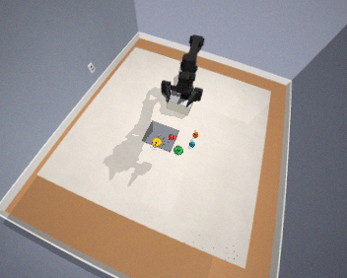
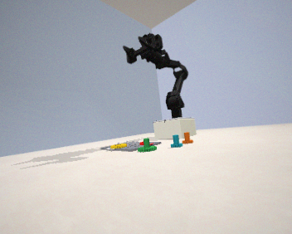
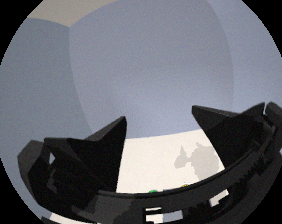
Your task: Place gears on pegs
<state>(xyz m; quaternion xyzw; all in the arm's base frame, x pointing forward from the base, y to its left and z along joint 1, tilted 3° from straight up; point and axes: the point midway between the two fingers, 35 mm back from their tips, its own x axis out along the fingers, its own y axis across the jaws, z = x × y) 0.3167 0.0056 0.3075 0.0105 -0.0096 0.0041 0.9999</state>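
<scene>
The teal gear lies 41 cm below my gripper tip, 14 cm to the left of it and 3 cm behind it. Also, from my gripper tip: green gear: 41 cm below, 6 cm to the left, 4 cm ahead; then yellow gear: 41 cm below, 10 cm to the right, 3 cm ahead; then orange gear: 41 cm below, 14 cm to the left, 10 cm behind.
</scene>
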